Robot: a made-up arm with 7 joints.
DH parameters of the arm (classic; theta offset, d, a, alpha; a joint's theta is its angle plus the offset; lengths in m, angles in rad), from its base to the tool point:
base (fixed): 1.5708 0.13 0 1.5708
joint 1: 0 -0.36 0.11 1.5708
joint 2: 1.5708 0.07 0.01 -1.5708
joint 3: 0 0.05 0.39 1.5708
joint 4: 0 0.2 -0.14 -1.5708
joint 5: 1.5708 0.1 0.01 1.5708
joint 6: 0 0.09 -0.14 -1.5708
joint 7: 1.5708 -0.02 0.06 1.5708
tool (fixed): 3.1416 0.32 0 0
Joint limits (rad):
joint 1: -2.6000..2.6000
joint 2: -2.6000..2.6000
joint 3: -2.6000..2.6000
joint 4: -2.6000..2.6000
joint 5: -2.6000..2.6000
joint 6: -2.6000..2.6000
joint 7: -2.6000..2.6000
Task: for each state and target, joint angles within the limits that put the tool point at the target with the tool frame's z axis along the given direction. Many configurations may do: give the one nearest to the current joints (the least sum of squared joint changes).
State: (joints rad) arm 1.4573 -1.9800 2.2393 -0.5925 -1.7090 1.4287 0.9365
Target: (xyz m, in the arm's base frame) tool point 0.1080 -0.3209 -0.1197 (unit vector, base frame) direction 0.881 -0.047 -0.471
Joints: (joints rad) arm 2.1262 -2.2506 2.6000 -1.2821 -1.8865 1.8063 0.1235
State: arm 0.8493 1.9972 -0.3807 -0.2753 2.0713 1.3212 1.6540
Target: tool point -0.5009 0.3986 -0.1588 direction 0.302 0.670 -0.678
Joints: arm 1.0342 2.2010 -0.0682 -0.9620 1.9319 1.4852 1.7278
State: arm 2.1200 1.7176 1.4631 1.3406 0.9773 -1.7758 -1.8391
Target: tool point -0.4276 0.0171 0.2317 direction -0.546 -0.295 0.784
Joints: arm 2.2734 1.4887 0.8243 2.1757 0.4850 -1.5219 -1.9412
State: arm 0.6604 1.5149 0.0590 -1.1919 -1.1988 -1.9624 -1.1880
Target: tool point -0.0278 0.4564 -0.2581 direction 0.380 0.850 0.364
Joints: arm 1.2845 0.9039 -0.0287 -1.3373 -0.7525 -1.8883 -1.1875
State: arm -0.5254 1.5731 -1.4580 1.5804 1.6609 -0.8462 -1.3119
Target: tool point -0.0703 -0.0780 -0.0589 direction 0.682 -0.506 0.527
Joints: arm -0.2940 1.0684 -1.3784 1.6341 1.9642 -1.0975 -1.7972
